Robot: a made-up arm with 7 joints. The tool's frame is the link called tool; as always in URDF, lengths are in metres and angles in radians.
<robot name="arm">
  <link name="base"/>
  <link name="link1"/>
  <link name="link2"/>
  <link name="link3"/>
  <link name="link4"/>
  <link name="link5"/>
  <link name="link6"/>
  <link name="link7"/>
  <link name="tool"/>
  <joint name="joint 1" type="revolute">
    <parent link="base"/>
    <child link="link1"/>
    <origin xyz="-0.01 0.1 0.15" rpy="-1.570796 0 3.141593"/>
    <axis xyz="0 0 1"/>
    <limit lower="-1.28" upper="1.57"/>
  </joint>
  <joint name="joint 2" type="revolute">
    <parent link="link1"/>
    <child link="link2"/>
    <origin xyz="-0.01 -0.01 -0.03" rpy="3.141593 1.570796 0"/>
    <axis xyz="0 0 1"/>
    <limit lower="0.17" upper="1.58"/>
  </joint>
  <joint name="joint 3" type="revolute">
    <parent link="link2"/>
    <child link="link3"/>
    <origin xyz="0 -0.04 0" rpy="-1.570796 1.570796 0"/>
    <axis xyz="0 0 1"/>
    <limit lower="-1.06" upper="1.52"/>
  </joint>
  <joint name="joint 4" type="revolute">
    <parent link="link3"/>
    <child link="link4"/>
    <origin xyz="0.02 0 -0.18" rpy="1.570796 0 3.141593"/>
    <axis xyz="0 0 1"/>
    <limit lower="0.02" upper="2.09"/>
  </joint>
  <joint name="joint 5" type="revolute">
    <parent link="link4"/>
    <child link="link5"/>
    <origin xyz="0 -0.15 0.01" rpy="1.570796 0 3.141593"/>
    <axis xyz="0 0 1"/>
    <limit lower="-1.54" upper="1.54"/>
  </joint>
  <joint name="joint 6" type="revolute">
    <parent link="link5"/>
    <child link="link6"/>
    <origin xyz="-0.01 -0.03 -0.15" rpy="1.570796 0 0"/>
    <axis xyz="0 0 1"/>
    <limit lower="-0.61" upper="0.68"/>
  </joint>
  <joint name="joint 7" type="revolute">
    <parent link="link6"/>
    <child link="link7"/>
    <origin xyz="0.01 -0.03 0.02" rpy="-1.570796 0 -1.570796"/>
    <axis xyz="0 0 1"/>
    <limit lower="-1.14" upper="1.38"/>
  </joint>
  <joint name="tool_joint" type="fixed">
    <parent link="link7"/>
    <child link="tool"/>
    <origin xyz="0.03 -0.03 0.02" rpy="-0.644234 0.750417 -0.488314"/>
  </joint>
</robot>
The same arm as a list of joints. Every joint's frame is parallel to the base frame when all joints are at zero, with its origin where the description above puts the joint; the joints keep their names.
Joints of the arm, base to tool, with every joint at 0 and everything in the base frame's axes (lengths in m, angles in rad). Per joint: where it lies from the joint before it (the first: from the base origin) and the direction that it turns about. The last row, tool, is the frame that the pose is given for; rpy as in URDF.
joint 1: axis -y xyz -0.0100 0.1000 0.1500
joint 2: axis +x xyz 0.0100 0.0300 0.0100
joint 3: axis +z xyz 0.0000 0.0000 -0.0400
joint 4: axis -y xyz -0.0200 0.0000 -0.1800
joint 5: axis +z xyz 0.0000 -0.0100 -0.1500
joint 6: axis +y xyz 0.0100 0.0300 -0.1500
joint 7: axis -x xyz -0.0100 0.0200 -0.0300
tool: xyz -0.0200 0.0300 -0.0300 rpy -3.1240 0.7022 0.4662
Joint limits (rad, base to tool): -1.2800..1.5700 0.1700..1.5800 -1.0600..1.5200 0.0200..2.0900 -1.5400..1.5400 -0.6100..0.6800 -1.1400..1.3800

